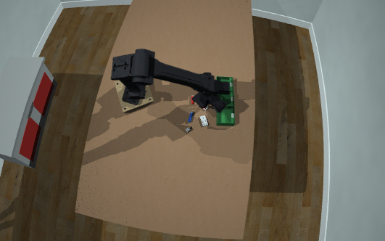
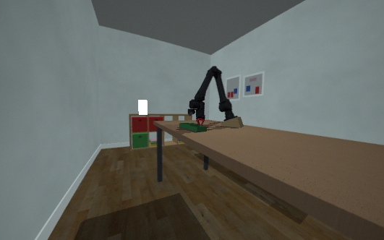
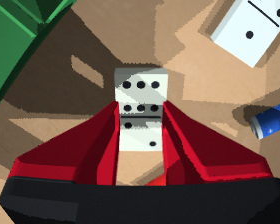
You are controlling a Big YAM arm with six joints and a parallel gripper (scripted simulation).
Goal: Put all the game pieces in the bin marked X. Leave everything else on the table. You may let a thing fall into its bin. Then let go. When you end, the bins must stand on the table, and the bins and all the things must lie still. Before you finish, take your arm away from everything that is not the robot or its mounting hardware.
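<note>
My hand is 6 cm past the small red piece, 2 cm to the right of it and 1 cm above it. The rest, counted from my hand: green bin (10 cm ahead, 5 cm to the left, 1 cm above); white domino-like piece (2 cm ahead, 8 cm to the right, 1 cm below); blue cylinder (5 cm behind, 7 cm to the right).
</note>
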